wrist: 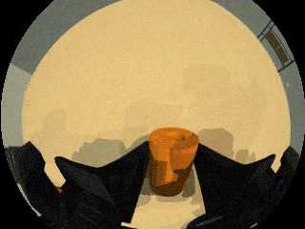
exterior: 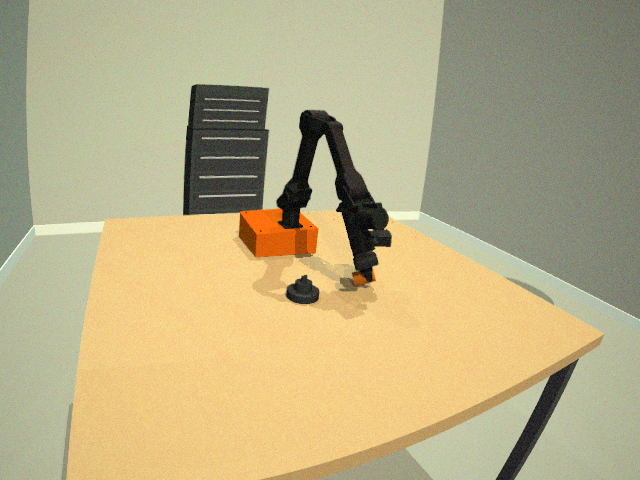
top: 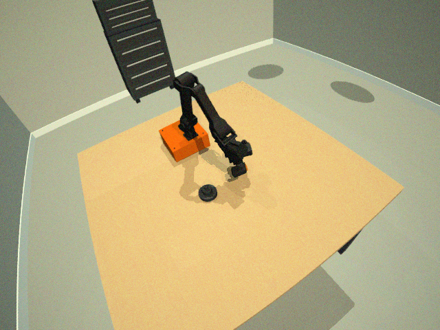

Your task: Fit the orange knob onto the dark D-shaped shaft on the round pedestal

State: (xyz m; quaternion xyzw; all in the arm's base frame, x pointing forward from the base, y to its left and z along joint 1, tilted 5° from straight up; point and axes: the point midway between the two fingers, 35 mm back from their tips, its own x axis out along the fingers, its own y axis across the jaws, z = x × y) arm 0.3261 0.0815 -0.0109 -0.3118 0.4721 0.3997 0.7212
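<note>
Now: the orange knob 20 mm to the right of my gripper tip and 10 mm behind it. Also, from my gripper tip: round dark pedestal (210 mm to the right).
</note>
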